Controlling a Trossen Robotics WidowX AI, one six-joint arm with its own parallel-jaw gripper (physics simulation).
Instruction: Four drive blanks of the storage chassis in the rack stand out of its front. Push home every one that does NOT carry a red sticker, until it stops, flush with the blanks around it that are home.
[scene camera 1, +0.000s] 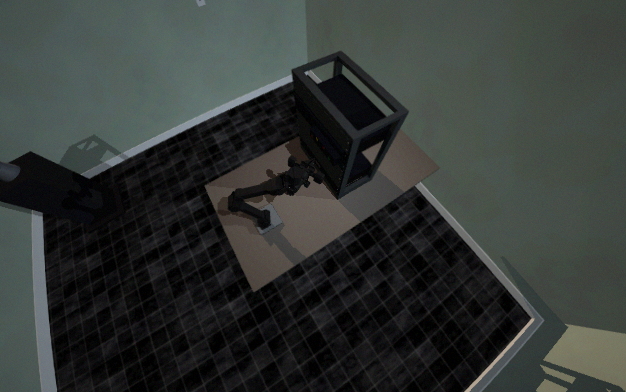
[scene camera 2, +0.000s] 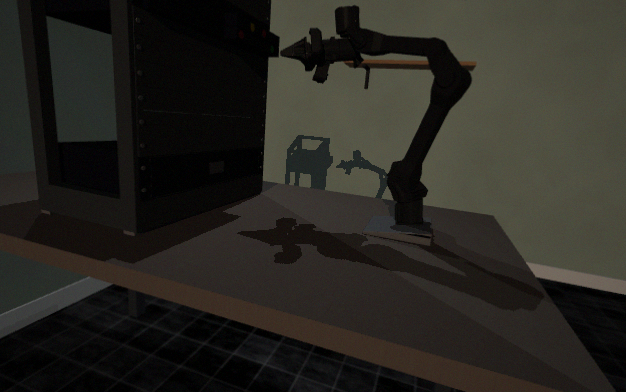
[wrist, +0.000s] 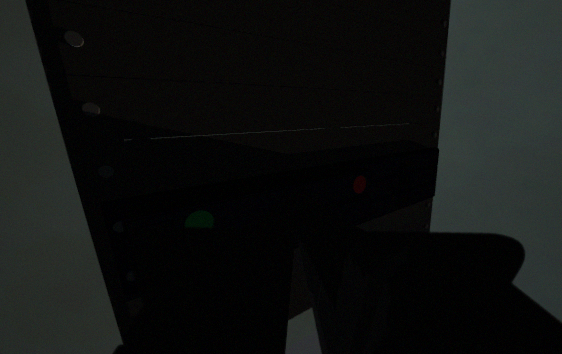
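Seen in the pictures: gripper, fingertip midpoint: (scene camera 1: 314, 158) (scene camera 2: 280, 53) (wrist: 294, 200); arm's base at its link origin: (scene camera 1: 264, 223) (scene camera 2: 409, 221).
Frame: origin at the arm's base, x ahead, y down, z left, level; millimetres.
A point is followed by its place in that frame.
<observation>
The dark rack (scene camera 1: 346, 167) @(y -396, x 494, z -129 mm) (scene camera 2: 127, 125) @(y -198, x 529, z 372 mm) holds the storage chassis (scene camera 2: 231, 22) @(y -444, x 467, z 122 mm) (wrist: 400, 177) @(y -441, x 493, z 233 mm), whose front is very dark. A green sticker (scene camera 2: 272, 49) @(y -422, x 442, z -55 mm) (wrist: 199, 220) @(y -420, x 442, z -53 mm) is at the near end in scene camera 2 and at the left in the wrist view. A red sticker (scene camera 2: 264, 33) @(y -452, x 444, z -6 mm) (wrist: 359, 184) @(y -422, x 450, z 104 mm) is farther along; a yellow sticker (scene camera 2: 252, 27) @(y -451, x 448, z 55 mm) and another red sticker (scene camera 2: 241, 34) @(y -423, x 450, z 104 mm) show in scene camera 2. Blank edges and how far each stands out cannot be made out. My gripper (scene camera 2: 282, 52) @(y -402, x 394, z -4 mm) (wrist: 294, 200) @(y -402, x 394, z -4 mm) is shut and empty, its tip very close to the chassis front; contact cannot be told.
The rack and the arm's base plate (scene camera 1: 274, 223) @(y 8, x 55, z -34 mm) (scene camera 2: 382, 225) @(y 9, x 64, z 47 mm) stand on the table (scene camera 1: 325, 220) @(y 20, x 340, z -201 mm) (scene camera 2: 300, 300) @(y 21, x 136, z 455 mm). A wall shelf (scene camera 2: 400, 65) shows behind the arm in scene camera 2. A large dark object (scene camera 1: 37, 185) stands at the left in scene camera 1.
</observation>
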